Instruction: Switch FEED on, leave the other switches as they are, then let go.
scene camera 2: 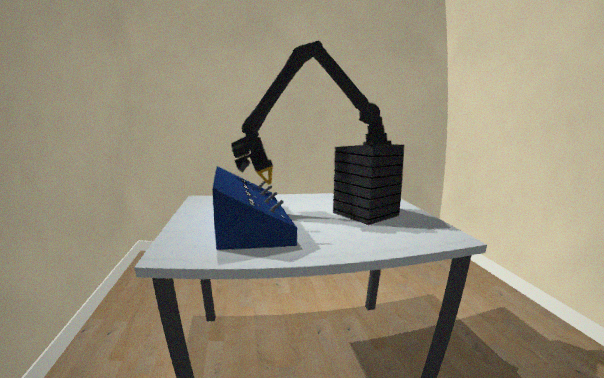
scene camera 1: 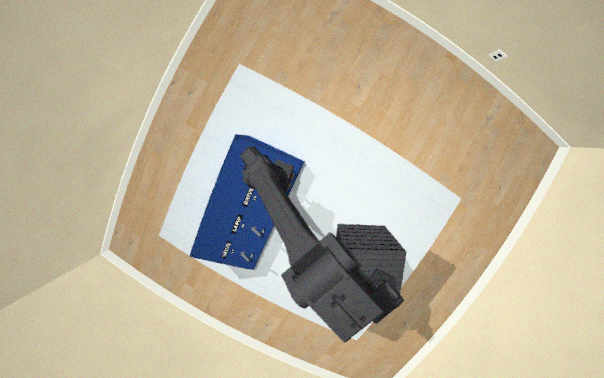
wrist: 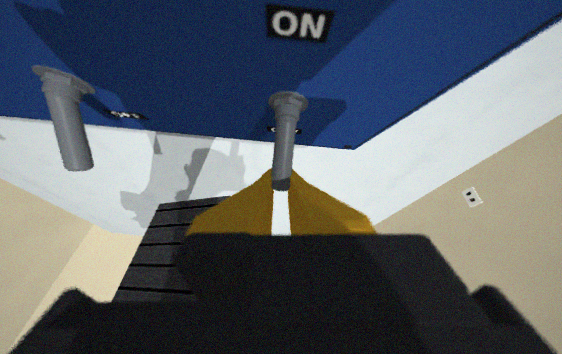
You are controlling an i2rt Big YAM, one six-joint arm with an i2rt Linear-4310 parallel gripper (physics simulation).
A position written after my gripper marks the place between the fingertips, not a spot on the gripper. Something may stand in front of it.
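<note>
Through the wrist view I can see a drive lever (wrist: 73, 144) and a feed lever (wrist: 282, 162). My own gripper (wrist: 280, 176) is visible there too.
</note>
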